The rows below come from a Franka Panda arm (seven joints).
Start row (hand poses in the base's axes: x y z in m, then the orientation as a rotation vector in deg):
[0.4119, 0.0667, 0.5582, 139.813, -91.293, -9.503]
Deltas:
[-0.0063, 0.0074, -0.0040, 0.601, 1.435, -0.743]
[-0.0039, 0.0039, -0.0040, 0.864, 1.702, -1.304]
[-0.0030, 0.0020, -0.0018, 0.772, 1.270, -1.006]
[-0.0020, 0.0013, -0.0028, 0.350, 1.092, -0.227]
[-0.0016, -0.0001, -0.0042, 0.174, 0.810, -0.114]
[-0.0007, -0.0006, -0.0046, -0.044, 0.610, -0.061]
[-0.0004, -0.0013, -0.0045, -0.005, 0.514, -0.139]
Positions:
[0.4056, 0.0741, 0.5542, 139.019, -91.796, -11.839]
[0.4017, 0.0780, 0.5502, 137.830, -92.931, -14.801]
[0.3987, 0.0800, 0.5484, 136.977, -93.827, -17.123]
[0.3967, 0.0813, 0.5456, 136.473, -93.717, -18.724]
[0.3951, 0.0812, 0.5414, 136.070, -93.544, -19.820]
[0.3944, 0.0806, 0.5368, 135.655, -93.344, -20.481]
[0.3940, 0.0793, 0.5323, 135.263, -93.289, -21.081]

